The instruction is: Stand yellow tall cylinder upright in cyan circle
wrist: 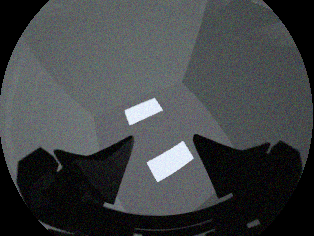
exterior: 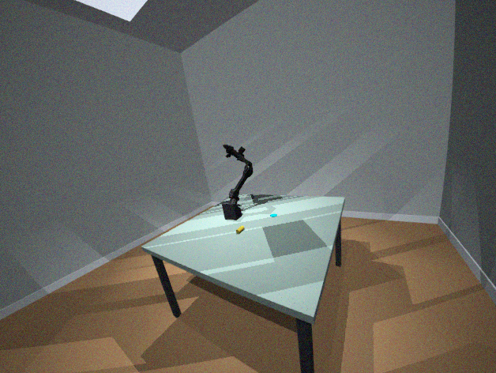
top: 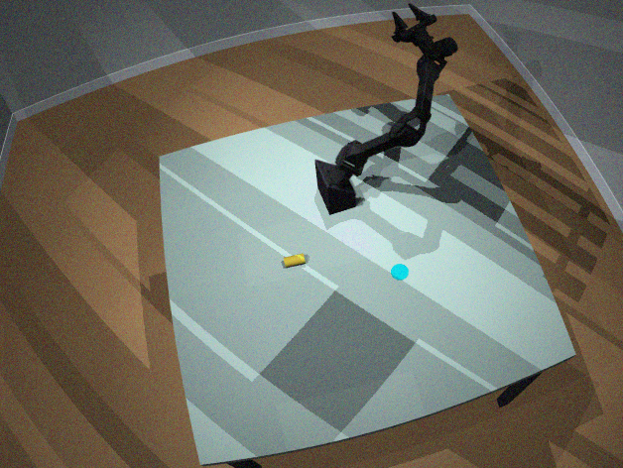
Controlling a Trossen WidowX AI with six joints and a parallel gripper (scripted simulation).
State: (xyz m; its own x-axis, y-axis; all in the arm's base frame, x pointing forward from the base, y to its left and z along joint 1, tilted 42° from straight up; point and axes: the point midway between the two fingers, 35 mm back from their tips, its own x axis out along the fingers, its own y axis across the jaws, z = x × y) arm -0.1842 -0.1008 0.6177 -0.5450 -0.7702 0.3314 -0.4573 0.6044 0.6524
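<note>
Right now the yellow tall cylinder is 44 cm ahead of my gripper tip, 52 cm to the right of it and 64 cm below it. Round my gripper tip: cyan circle 57 cm ahead, 20 cm to the right, 66 cm below.
</note>
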